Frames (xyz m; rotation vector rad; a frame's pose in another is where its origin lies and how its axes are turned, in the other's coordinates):
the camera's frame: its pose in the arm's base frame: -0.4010 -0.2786 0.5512 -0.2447 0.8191 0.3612
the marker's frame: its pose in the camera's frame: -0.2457 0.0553 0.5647 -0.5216 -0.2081 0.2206
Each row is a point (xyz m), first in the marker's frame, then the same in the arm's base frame.
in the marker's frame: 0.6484 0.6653 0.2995
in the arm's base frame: -0.2753 0.8061 0.7120
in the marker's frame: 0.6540 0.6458 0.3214
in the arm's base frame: -0.2521 0.8126 0.7295
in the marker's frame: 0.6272 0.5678 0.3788
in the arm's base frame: -0.1946 0.7942 0.8098
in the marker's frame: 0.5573 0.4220 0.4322
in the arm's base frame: -0.1103 0.7141 0.9342
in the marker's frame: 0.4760 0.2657 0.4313
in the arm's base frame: -0.0363 0.5862 1.0302
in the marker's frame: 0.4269 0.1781 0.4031
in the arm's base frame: -0.0029 0.4943 1.0665
